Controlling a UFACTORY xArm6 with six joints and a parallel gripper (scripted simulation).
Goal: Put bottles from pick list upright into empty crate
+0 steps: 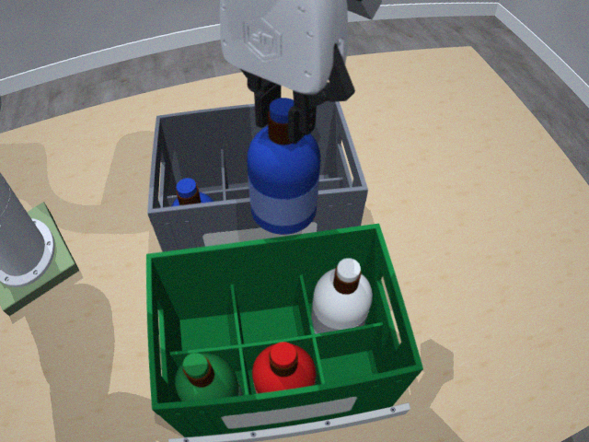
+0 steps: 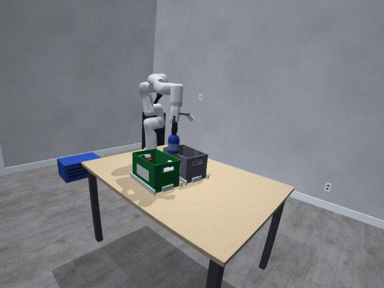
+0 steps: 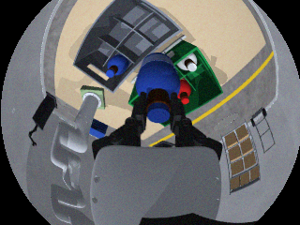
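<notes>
The grey crate lies 10 mm behind my hand, 130 mm to the left of it and 250 mm below it. From my hand the other things lie so: red-label bottle: 50 mm behind, 150 mm to the right, 250 mm below; green crate: 50 mm behind, 110 mm to the right, 250 mm below; white-label bottle: 50 mm ahead, 80 mm to the right, 250 mm below.
</notes>
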